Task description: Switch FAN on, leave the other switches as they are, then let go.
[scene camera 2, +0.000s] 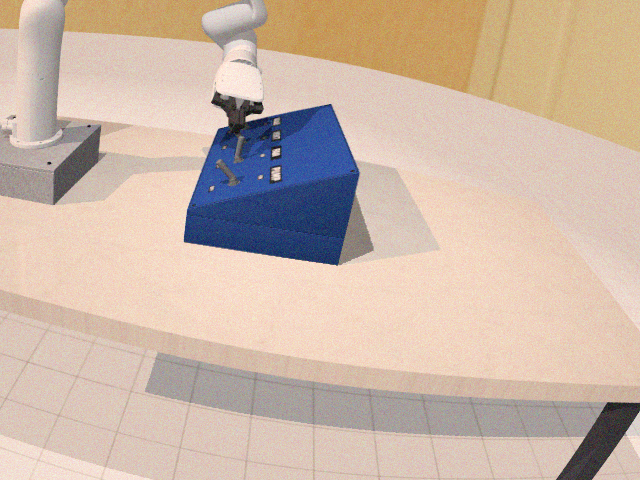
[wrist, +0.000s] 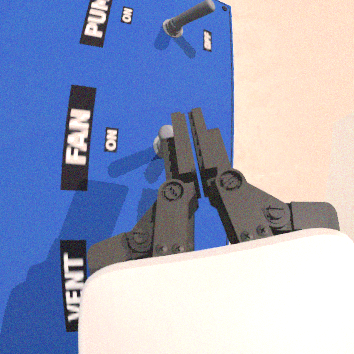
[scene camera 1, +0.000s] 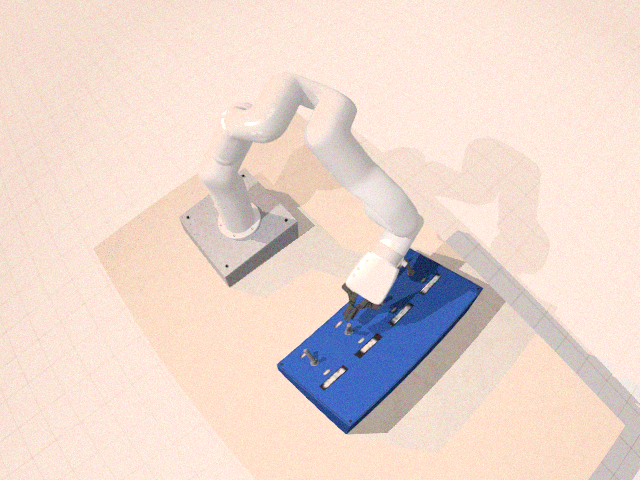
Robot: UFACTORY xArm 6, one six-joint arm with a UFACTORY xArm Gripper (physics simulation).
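Seen in the pictures: gripper, between the fingertips: (scene camera 2: 236, 129) (wrist: 188, 127) (scene camera 1: 346, 319); arm's base, origin of its link: (scene camera 2: 36, 138) (scene camera 1: 239, 220).
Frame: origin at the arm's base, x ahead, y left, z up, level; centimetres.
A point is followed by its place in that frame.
The FAN switch lever (scene camera 1: 348, 329) {x 44.8, y -7.8, z 3.6 cm} (scene camera 2: 239, 148) {x 44.5, y -7.9, z 3.5 cm} (wrist: 166, 133) {x 44.7, y -7.3, z 5.7 cm} stands on the sloped blue panel (scene camera 1: 408, 351) {x 60.7, y -4.8, z 7.1 cm} (scene camera 2: 310, 149) {x 57.0, y -11.6, z 6.0 cm} (wrist: 35, 60) {x 54.5, y -14.4, z 5.1 cm}. It stands steeper than the PUMP lever (scene camera 1: 311, 357) {x 42.3, y -19.2, z 3.0 cm} (scene camera 2: 227, 172) {x 41.9, y -19.7, z 2.8 cm} (wrist: 192, 17) {x 41.6, y -18.5, z 3.1 cm}, which leans to its OFF label (wrist: 207, 40) {x 39.6, y -18.8, z -0.7 cm}. The FAN lever's shadow falls toward the ON label (wrist: 111, 139) {x 49.0, y -7.9, z 2.6 cm}. My gripper (scene camera 1: 349, 314) {x 43.4, y -7.2, z 7.0 cm} (scene camera 2: 236, 131) {x 43.4, y -7.2, z 7.0 cm} (wrist: 188, 127) {x 43.4, y -7.2, z 7.0 cm} is shut and empty, on the OFF side of the FAN lever. One finger overlaps the lever in the wrist view; contact cannot be told. FAN's OFF label is hidden in the wrist view.
The VENT label (wrist: 75, 287) {x 52.9, y 3.6, z 3.5 cm} is beside FAN; its lever is hidden behind the gripper. Another lever (scene camera 1: 410, 270) {x 47.6, y 16.2, z 2.3 cm} stands at the panel's far end. The robot's grey base block (scene camera 1: 206, 237) {x -4.2, y -10.0, z -0.7 cm} (scene camera 2: 25, 180) {x 2.2, y -14.3, z -3.9 cm} and the panel stand on the pale table (scene camera 1: 248, 330) {x 21.8, y -21.7, z -8.0 cm} (scene camera 2: 289, 320) {x 50.5, y -45.4, z -8.0 cm}.
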